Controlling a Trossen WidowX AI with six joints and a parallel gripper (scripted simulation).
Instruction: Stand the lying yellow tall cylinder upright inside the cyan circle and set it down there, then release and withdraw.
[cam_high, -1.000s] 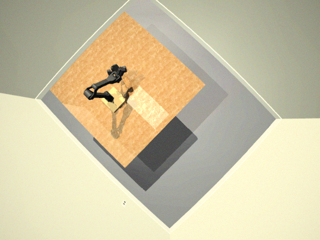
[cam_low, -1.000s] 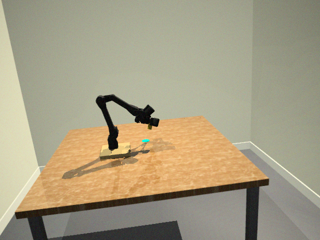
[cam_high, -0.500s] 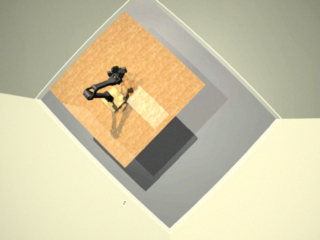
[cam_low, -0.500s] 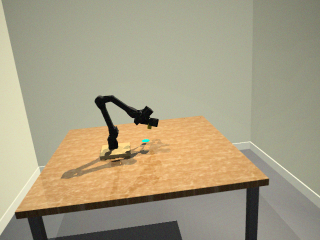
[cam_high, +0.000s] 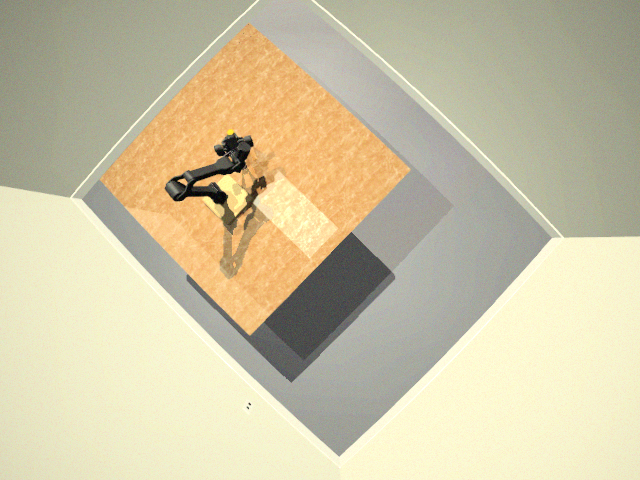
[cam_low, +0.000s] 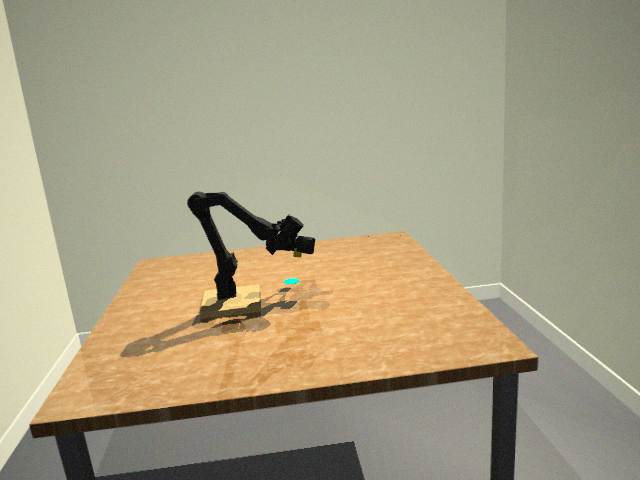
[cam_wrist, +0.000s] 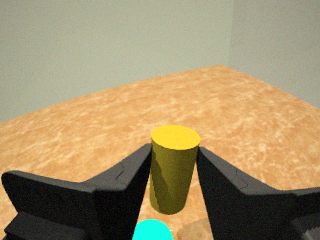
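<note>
The cyan circle is 40 mm behind my gripper tip and 150 mm below it. The rest, counted from my gripper tip: yellow tall cylinder 20 mm below.
</note>
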